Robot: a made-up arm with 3 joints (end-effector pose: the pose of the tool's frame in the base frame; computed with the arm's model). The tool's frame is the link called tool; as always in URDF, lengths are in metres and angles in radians.
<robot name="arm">
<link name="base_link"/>
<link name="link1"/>
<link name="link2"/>
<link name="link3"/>
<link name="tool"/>
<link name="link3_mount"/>
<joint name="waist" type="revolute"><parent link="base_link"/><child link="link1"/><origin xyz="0.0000 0.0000 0.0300" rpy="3.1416 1.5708 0.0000"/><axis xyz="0 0 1"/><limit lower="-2.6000" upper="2.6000"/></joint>
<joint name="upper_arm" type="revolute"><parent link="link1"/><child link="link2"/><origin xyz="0.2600 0.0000 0.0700" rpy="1.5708 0.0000 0.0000"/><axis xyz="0 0 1"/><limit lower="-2.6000" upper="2.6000"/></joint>
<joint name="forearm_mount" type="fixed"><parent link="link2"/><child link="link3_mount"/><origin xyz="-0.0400 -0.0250 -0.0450"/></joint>
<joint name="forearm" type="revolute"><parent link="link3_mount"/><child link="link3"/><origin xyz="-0.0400 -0.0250 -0.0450" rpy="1.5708 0.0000 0.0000"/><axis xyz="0 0 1"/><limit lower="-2.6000" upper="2.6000"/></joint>
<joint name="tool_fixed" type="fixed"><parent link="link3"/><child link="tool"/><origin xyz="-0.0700 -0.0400 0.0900" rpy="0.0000 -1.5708 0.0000"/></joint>
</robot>
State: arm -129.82 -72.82 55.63
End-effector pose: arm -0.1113 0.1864 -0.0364 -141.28 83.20 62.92
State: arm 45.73 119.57 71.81
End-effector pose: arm -0.0836 -0.4139 -0.1375 15.80 62.35 -102.83
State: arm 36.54 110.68 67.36
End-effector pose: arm -0.0539 -0.3841 -0.2028 20.51 68.81 -87.91
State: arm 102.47 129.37 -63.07
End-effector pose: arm -0.0449 -0.4409 0.1743 -73.84 148.16 -53.05
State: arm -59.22 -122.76 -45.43
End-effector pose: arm -0.2783 0.1606 -0.1450 8.05 -75.14 -97.31
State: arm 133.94 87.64 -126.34
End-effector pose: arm 0.0064 -0.2790 0.3126 77.61 -97.21 6.46
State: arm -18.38 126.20 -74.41
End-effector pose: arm -0.0419 0.1116 -0.4114 -30.81 89.17 93.62
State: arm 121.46 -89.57 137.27
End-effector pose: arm -0.0704 -0.0459 0.1848 12.44 56.96 69.43
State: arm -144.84 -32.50 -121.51
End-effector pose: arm 0.0064 0.0765 0.1222 22.70 22.39 -23.86
